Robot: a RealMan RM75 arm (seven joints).
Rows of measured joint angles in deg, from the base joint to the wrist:
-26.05 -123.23 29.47 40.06 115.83 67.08 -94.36
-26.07 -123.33 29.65 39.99 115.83 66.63 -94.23
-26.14 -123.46 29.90 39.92 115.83 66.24 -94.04
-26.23 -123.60 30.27 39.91 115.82 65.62 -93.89
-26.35 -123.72 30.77 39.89 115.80 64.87 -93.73
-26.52 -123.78 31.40 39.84 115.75 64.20 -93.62
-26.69 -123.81 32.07 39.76 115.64 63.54 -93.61
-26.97 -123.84 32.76 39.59 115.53 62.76 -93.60
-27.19 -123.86 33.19 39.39 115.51 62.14 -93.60
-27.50 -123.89 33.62 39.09 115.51 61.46 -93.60
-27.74 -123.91 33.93 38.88 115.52 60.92 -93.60
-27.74 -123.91 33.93 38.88 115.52 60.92 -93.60
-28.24 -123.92 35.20 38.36 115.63 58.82 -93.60
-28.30 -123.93 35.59 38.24 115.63 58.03 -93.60
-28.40 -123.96 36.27 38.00 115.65 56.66 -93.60
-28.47 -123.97 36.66 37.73 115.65 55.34 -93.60
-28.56 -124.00 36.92 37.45 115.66 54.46 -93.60
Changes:
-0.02 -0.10 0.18 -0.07 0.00 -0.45 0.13
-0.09 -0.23 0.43 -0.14 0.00 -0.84 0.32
-0.18 -0.37 0.80 -0.15 -0.01 -1.46 0.47
-0.30 -0.49 1.30 -0.17 -0.03 -2.21 0.63
-0.47 -0.55 1.93 -0.22 -0.08 -2.88 0.74
-0.64 -0.58 2.60 -0.30 -0.19 -3.54 0.75
-0.92 -0.61 3.29 -0.47 -0.30 -4.32 0.76
-1.14 -0.63 3.72 -0.67 -0.32 -4.94 0.76
-1.45 -0.66 4.15 -0.97 -0.32 -5.62 0.76
-1.69 -0.68 4.46 -1.18 -0.31 -6.16 0.76
-1.69 -0.68 4.46 -1.18 -0.31 -6.16 0.76
-2.19 -0.69 5.73 -1.70 -0.20 -8.26 0.76
-2.25 -0.70 6.12 -1.82 -0.20 -9.05 0.76
-2.35 -0.73 6.80 -2.06 -0.18 -10.42 0.76
-2.42 -0.74 7.19 -2.33 -0.18 -11.74 0.76
-2.51 -0.77 7.45 -2.61 -0.17 -12.62 0.76

